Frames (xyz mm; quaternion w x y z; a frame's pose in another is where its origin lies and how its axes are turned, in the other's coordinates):
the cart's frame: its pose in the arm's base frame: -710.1 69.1 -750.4 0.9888 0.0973 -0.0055 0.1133
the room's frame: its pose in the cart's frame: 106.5 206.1 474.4 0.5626 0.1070 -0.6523 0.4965
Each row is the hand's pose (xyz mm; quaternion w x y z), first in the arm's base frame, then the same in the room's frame.
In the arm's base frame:
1: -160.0 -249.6 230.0 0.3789 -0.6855 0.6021 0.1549
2: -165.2 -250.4 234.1 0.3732 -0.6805 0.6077 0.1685
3: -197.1 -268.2 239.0 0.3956 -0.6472 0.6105 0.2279
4: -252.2 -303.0 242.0 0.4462 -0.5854 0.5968 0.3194
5: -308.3 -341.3 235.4 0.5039 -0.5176 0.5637 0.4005
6: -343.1 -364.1 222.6 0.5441 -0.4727 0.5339 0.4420
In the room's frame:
1: 144.8 -782.0 168.1 0.3105 0.0189 -0.9249 -0.2185
2: 150.5 -780.0 171.0 0.3092 0.0031 -0.9244 -0.2232
3: 165.4 -764.1 200.7 0.2633 -0.0500 -0.9385 -0.2176
4: 185.7 -735.9 255.9 0.1701 -0.1241 -0.9573 -0.1981
5: 197.2 -704.0 315.1 0.0638 -0.1829 -0.9661 -0.1704
6: 196.7 -679.9 351.4 0.0070 0.2092 0.9667 0.1470

